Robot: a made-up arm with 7 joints.
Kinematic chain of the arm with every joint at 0, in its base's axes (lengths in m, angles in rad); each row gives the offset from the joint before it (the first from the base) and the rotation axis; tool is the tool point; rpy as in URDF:
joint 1: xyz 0 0 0 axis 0.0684 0.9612 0.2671
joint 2: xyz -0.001 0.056 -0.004 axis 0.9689 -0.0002 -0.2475
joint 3: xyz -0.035 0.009 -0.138 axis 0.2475 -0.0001 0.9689
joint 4: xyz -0.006 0 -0.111 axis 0.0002 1 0
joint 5: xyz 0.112 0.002 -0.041 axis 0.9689 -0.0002 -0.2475
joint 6: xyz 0.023 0 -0.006 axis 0.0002 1 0
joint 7: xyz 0.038 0 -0.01 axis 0.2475 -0.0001 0.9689
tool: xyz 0 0 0 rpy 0 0.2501 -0.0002
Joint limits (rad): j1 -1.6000..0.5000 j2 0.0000..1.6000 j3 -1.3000..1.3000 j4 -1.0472..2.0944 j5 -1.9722..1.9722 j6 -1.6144..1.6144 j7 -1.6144..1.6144
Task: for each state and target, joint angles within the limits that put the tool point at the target. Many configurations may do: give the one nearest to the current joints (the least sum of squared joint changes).
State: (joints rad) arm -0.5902 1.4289 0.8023 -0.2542 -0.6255 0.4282 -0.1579
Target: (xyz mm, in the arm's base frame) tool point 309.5 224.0 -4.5
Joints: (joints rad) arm -0.8918 0.8028 0.2693 -0.0290 -0.6483 0.4840 -0.1579
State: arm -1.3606 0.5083 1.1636 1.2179 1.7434 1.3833 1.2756
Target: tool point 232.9 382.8 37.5
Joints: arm -1.4624 1.0201 1.1264 0.9755 1.8057 1.4125 1.2756
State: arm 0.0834 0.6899 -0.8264 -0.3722 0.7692 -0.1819 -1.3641
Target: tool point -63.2 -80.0 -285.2
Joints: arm 0.2748 0.1464 -1.1618 -0.0363 0.7840 -0.1561 -1.3641
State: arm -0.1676 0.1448 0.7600 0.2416 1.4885 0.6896 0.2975
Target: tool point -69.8 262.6 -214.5
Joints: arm 0.3053 0.0755 1.0274 -0.2134 1.5688 0.7857 0.2975
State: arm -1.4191 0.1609 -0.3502 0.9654 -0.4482 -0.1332 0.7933
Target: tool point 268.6 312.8 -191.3
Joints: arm -0.5938 0.8861 -0.1451 0.8192 -0.4550 -0.2864 0.7933
